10 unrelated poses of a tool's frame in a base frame.
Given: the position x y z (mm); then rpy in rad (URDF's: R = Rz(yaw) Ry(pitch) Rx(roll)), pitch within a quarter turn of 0, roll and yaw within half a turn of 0.
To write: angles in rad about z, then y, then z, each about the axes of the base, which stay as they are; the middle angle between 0 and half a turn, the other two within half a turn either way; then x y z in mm. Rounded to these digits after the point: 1 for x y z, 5 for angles.
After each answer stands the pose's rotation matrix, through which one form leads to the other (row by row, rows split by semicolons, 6 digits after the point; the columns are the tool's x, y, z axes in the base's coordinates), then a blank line. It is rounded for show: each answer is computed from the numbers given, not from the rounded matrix.
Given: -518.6, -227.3, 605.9, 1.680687, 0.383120, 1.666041
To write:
1.18557, 1.67269, 0.05402, -518.6, -227.3, 605.9
-0.088206 0.073837 0.993362; 0.923299 0.380307 0.053717; -0.373816 0.921908 -0.101719

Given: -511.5, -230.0, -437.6, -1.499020, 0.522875, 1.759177
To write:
-1.04681, 1.50862, -2.98910, -511.5, -230.0, -437.6
-0.162247 0.022830 -0.986486; 0.851060 -0.502705 -0.151607; -0.499373 -0.864156 0.062133

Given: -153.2, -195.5, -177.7, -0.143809, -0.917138, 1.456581
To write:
-3.03225, 0.92502, -1.86544, -153.2, -195.5, -177.7
0.069303 -0.970263 -0.231921; 0.604133 0.225821 -0.764218; 0.793865 -0.087148 0.601818

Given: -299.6, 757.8, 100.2, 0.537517, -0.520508, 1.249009
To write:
2.41256, 0.72992, -1.01712, -299.6, 757.8, 100.2
0.274379 -0.895423 0.350620; 0.823036 0.030103 -0.567191; 0.497321 0.444198 0.745225

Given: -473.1, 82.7, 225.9, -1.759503, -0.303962, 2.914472
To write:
-1.87991, 1.75076, -1.85502, -473.1, 82.7, 225.9
-0.929654 -0.244200 -0.275880; 0.214851 0.248970 -0.944380; 0.299303 -0.937220 -0.178989

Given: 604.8, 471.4, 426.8, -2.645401, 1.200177, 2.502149
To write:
-0.18293, 1.89496, -1.16563, 604.8, 471.4, 426.8
-0.290634 0.880864 0.373645; 0.216138 0.440846 -0.871171; -0.932103 -0.172433 -0.318513

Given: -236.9, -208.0, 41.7, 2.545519, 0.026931, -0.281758
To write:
1.52285, 2.54498, -1.89223, -236.9, -208.0, 41.7
0.960220 -0.215574 -0.177499; -0.277944 -0.799118 -0.533065; -0.026928 0.561194 -0.827246

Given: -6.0, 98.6, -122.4, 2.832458, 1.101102, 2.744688
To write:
0.15321, 2.01657, -0.05298, -6.0, 98.6, -122.4
-0.417428 0.118043 0.901010; 0.174965 0.983415 -0.047779; -0.891707 0.137701 -0.431159

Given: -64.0, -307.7, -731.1, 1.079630, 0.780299, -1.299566
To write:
0.72772, 1.22897, -2.51046, -64.0, -307.7, -731.1
0.190409 0.620608 -0.760651; -0.684721 -0.471285 -0.555920; -0.703492 0.626686 0.335206

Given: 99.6, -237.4, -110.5, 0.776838, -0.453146, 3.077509
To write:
2.17790, 0.87479, 1.08773, 99.6, -237.4, -110.5
-0.897229 0.260608 0.356460; 0.057577 -0.731324 0.679595; 0.437796 0.630276 0.641160

